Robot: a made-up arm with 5 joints.
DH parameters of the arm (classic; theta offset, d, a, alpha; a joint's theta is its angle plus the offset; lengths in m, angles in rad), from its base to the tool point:
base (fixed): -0.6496 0 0.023 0
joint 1: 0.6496 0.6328 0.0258 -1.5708
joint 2: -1.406 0 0.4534 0
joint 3: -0.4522 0 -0.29 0
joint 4: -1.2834 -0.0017 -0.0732 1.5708
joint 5: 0 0.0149 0.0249 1.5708
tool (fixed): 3.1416 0.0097 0 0
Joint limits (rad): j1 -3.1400..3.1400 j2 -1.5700..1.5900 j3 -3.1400..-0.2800 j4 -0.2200..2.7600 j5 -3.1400..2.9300
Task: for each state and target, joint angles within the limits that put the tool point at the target. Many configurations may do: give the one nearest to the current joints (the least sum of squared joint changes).
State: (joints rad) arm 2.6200 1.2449 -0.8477 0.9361 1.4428
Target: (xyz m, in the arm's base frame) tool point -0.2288 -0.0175 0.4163
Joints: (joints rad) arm 3.0673 1.2945 -0.2939 1.0343 1.4564
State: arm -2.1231 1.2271 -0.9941 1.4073 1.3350
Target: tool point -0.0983 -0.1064 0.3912
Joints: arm -2.6388 1.5900 -0.2800 1.5417 2.0553
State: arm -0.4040 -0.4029 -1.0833 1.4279 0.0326
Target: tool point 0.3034 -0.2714 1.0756
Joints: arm -0.7052 -0.1174 -1.1961 1.3966 0.0041
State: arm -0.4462 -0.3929 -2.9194 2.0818 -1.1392
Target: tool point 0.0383 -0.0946 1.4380
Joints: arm -0.9814 -0.1060 -2.8157 1.7793 -1.3170
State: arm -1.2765 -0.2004 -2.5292 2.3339 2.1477
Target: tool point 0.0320 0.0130 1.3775
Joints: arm -1.1080 -0.4259 -2.4486 2.4811 2.1821
